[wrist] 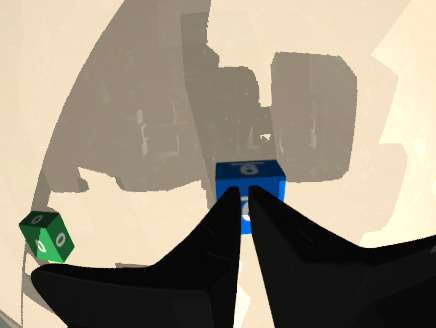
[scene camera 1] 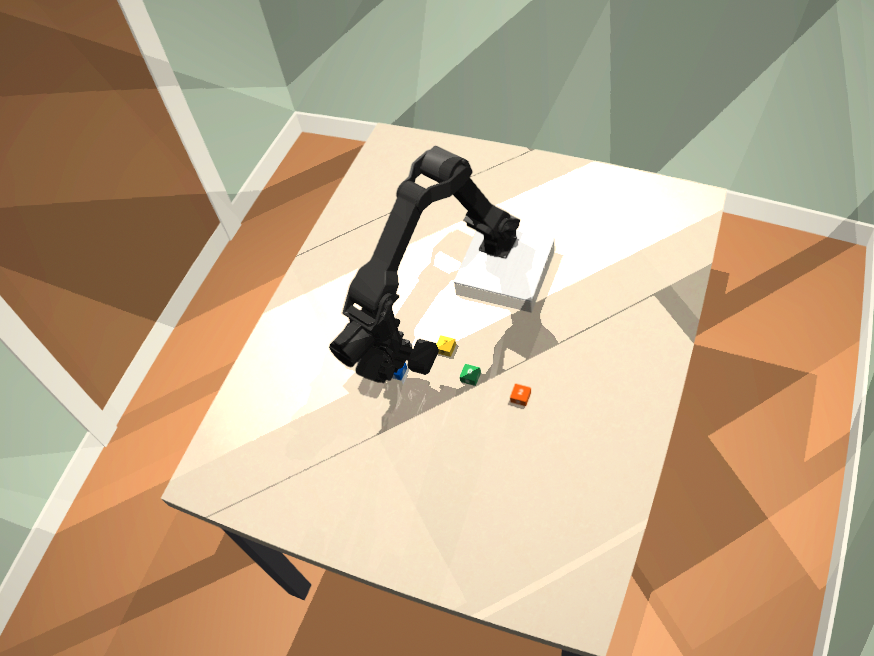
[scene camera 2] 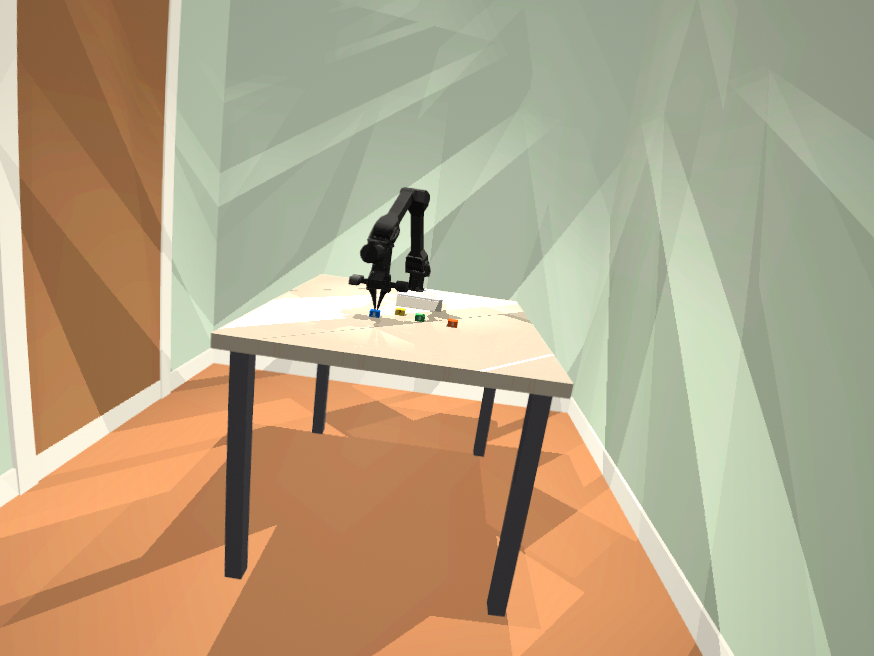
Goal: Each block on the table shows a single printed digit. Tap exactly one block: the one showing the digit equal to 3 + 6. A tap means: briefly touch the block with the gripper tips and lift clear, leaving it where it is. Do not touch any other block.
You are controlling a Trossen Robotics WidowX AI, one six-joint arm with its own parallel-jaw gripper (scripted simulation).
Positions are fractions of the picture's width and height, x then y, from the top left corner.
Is my gripper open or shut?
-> Shut.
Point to a blue block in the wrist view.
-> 0.61, 0.53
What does my gripper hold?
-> Nothing.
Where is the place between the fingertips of my gripper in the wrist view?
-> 0.56, 0.60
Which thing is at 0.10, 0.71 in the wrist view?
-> A green block.
